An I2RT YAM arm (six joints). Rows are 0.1 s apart.
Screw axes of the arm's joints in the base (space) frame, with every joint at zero. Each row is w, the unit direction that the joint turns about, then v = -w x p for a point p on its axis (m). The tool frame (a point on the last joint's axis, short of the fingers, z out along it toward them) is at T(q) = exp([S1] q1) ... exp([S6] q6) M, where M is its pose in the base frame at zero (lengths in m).
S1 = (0, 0, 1, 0, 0, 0)
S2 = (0, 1, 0, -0.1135, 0, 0.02)
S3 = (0, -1, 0, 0.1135, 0, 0.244)
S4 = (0, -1, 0, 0.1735, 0, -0.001)
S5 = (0, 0, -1, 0, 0.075, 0)
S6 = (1, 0, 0, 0, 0.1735, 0)
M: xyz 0.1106 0 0.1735 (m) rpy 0 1.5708 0 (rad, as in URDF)
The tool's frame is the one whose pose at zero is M.
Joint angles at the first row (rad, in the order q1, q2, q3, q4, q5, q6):
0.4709 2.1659 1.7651 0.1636 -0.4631 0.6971
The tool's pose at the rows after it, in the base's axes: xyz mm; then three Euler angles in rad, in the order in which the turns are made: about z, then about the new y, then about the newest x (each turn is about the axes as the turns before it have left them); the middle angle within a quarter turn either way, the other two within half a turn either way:
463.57 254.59 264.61 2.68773 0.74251 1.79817
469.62 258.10 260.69 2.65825 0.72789 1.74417
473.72 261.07 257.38 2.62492 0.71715 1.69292
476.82 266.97 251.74 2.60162 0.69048 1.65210
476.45 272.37 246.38 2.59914 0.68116 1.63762
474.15 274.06 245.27 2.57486 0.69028 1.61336
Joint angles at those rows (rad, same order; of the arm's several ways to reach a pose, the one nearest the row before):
0.4709 2.2041 1.7970 0.2184 -0.4834 0.7268
0.4709 2.2373 1.8182 0.2721 -0.4960 0.7651
0.4722 2.2625 1.8292 0.3286 -0.4991 0.7997
0.4792 2.2928 1.8434 0.3780 -0.4986 0.8445
0.4884 2.3085 1.8433 0.4061 -0.4971 0.8604
0.4939 2.3056 1.8244 0.4441 -0.4828 0.8629

